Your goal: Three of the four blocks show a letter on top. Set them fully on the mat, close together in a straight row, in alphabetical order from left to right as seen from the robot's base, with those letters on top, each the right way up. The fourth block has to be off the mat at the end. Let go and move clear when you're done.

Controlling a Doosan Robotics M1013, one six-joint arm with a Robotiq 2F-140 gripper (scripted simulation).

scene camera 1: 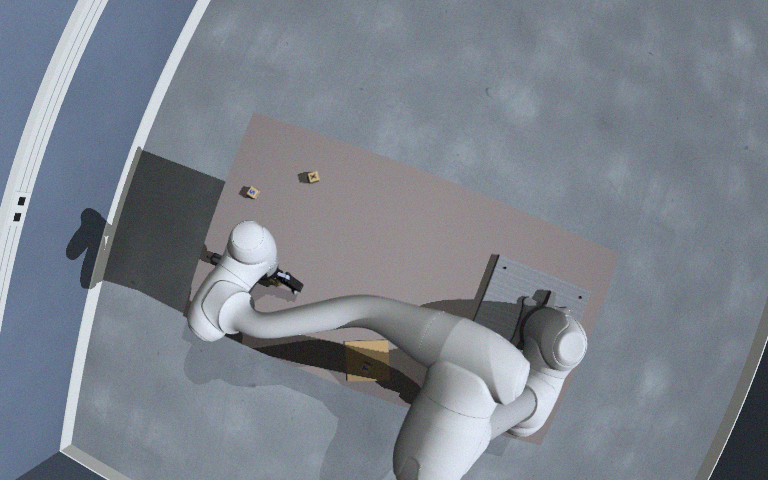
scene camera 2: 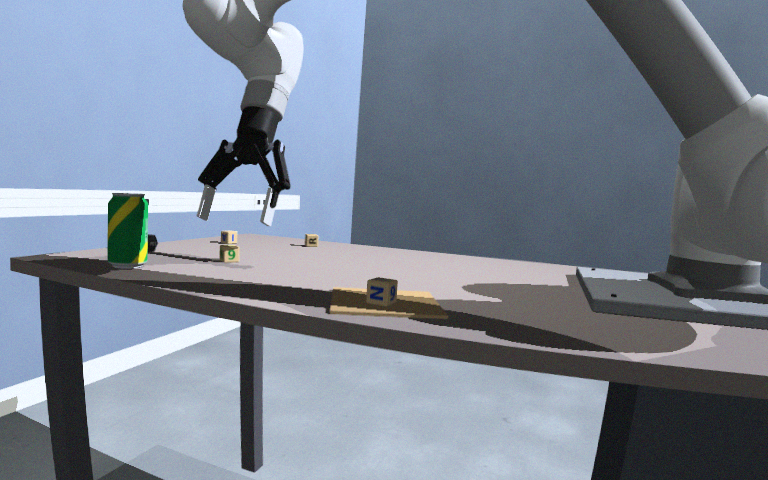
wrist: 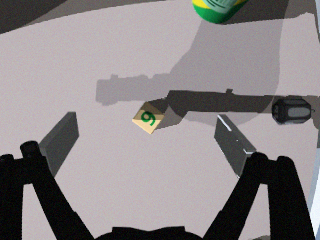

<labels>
tan mat: scene camera 1; scene camera 2; not seen in the wrist view (out of frame)
same spot on tan mat: [scene camera 2: 345, 301] = [scene camera 1: 351, 366]
</labels>
